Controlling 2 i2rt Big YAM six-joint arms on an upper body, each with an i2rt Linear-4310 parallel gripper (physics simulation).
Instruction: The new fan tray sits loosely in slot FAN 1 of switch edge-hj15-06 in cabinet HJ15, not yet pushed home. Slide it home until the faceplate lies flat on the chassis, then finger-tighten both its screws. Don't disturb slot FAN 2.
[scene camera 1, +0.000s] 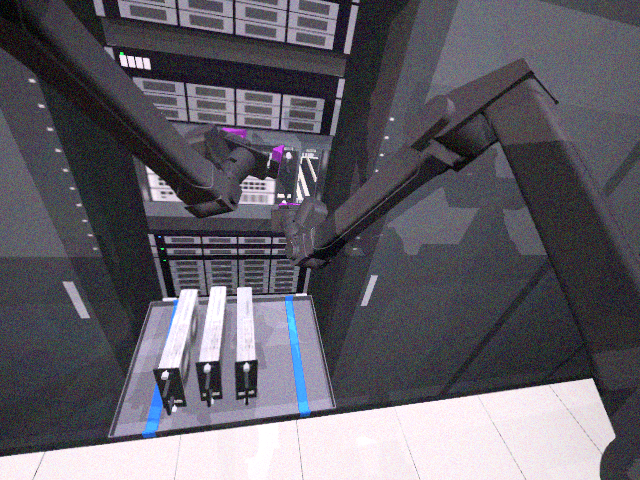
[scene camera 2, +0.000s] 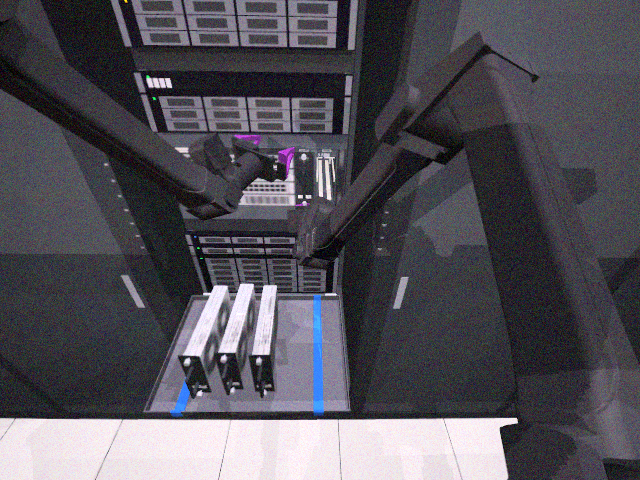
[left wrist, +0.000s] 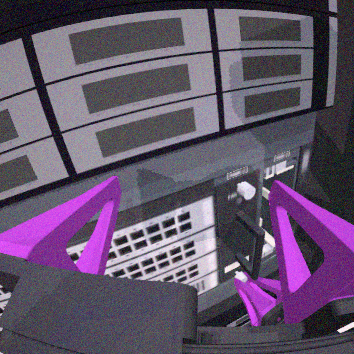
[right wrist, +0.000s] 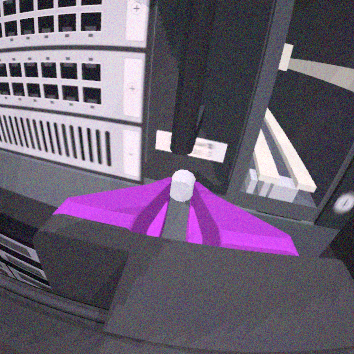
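Observation:
The fan tray's dark faceplate (scene camera 1: 287, 175) (scene camera 2: 303, 178) (left wrist: 227, 220) sits in the switch, with an upright black handle (left wrist: 251, 245) (right wrist: 192, 75). Its white upper screw (scene camera 1: 288, 155) (scene camera 2: 303, 156) (left wrist: 245, 190) stands free. Its lower screw (left wrist: 241, 275) (right wrist: 182, 186) lies between the magenta tips of my right gripper (right wrist: 181, 189) (left wrist: 238, 277), which is shut on it from below. My left gripper (scene camera 1: 256, 143) (scene camera 2: 266, 146) (left wrist: 194, 185) is open and empty, in front of the switch to the upper left of the tray. Whether the faceplate lies flat is too fine to tell.
An open bay with pale strips (scene camera 1: 307, 178) (scene camera 2: 325, 178) (right wrist: 267, 160) adjoins the faceplate on the right. Port modules (left wrist: 155, 232) (right wrist: 70, 80) adjoin it on the left. Below, a grey shelf (scene camera 1: 271, 372) (scene camera 2: 294, 372) with blue strips holds three fan units. Drive-bay servers stand above and below.

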